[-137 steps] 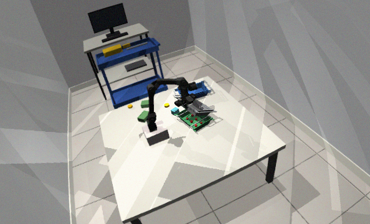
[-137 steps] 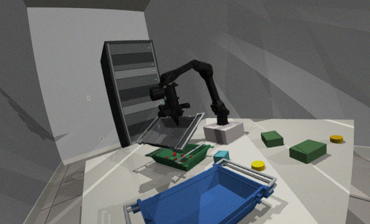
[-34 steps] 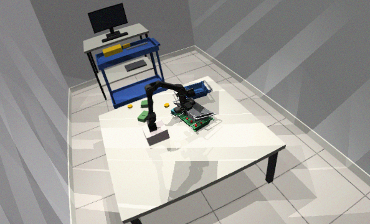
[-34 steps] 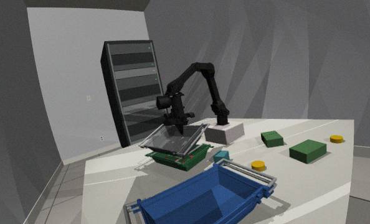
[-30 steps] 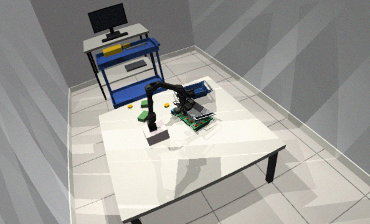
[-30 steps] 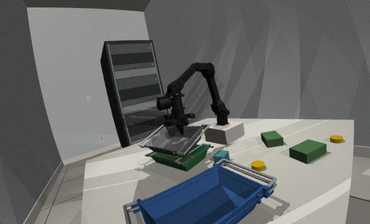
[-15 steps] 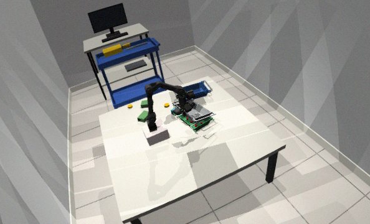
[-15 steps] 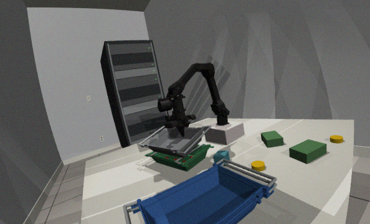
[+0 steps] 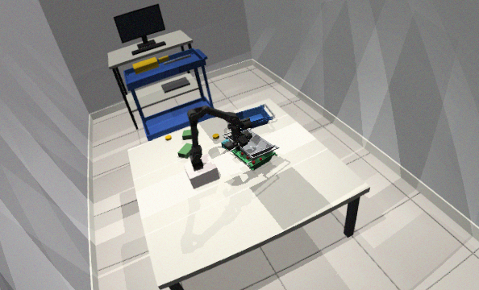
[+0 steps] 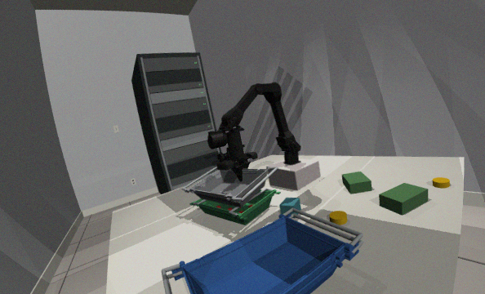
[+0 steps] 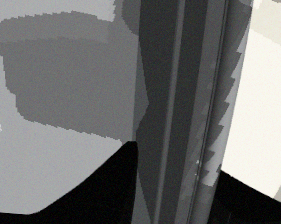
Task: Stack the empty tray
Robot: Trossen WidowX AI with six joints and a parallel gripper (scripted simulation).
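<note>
The grey tray lies 80 mm ahead of my gripper tip, 30 mm to the left of it and 20 mm above it. The rest, counted from my gripper tip: teal cube 50 mm behind, 220 mm to the left, 80 mm below.
</note>
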